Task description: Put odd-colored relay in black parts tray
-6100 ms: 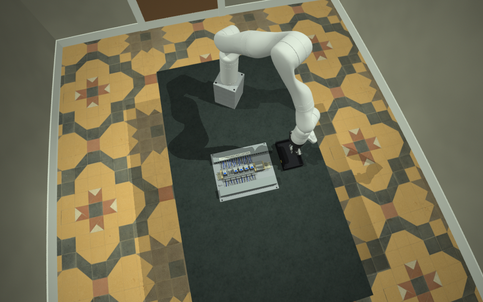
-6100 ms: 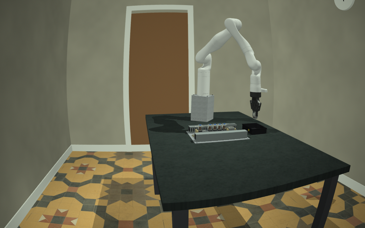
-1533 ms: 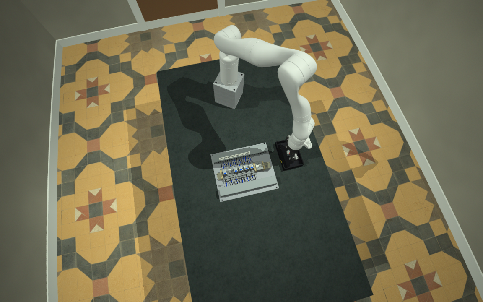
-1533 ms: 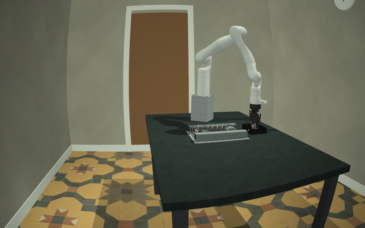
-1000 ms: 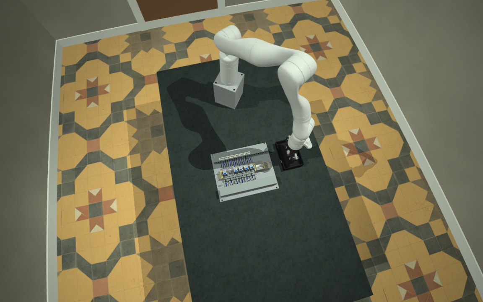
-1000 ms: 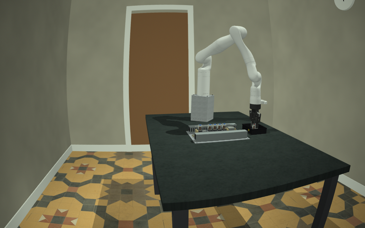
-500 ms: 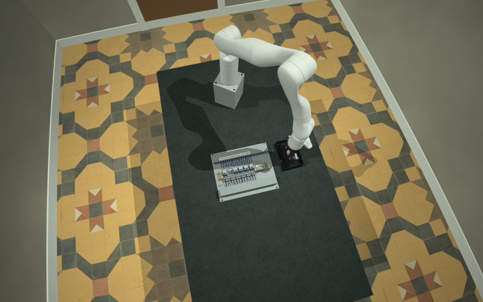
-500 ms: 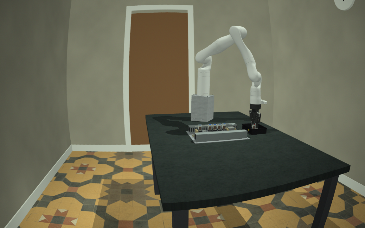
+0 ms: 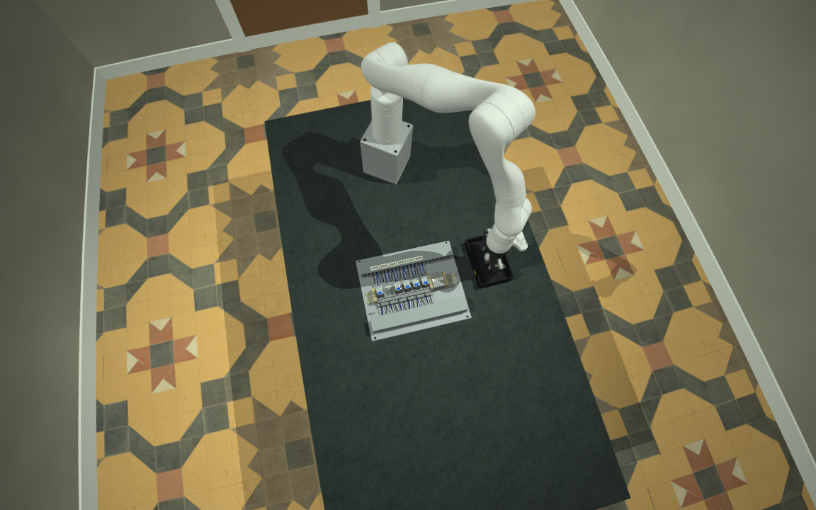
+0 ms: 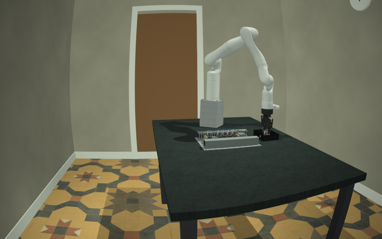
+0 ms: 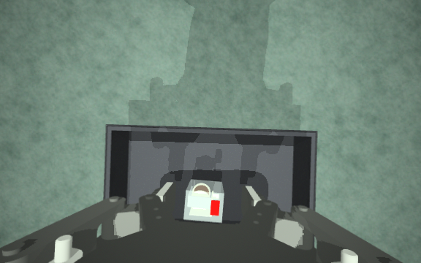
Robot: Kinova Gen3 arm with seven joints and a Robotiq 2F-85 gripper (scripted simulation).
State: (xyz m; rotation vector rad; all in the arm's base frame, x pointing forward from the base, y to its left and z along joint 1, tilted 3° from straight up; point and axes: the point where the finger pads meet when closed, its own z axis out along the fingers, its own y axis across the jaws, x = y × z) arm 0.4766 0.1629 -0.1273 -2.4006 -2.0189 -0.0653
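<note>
Now: the clear relay 10 mm below my hand. Also, from my hand: panel (270 mm to the right, 40 mm below, 10 mm behind); black parts tray (20 mm below).
</note>
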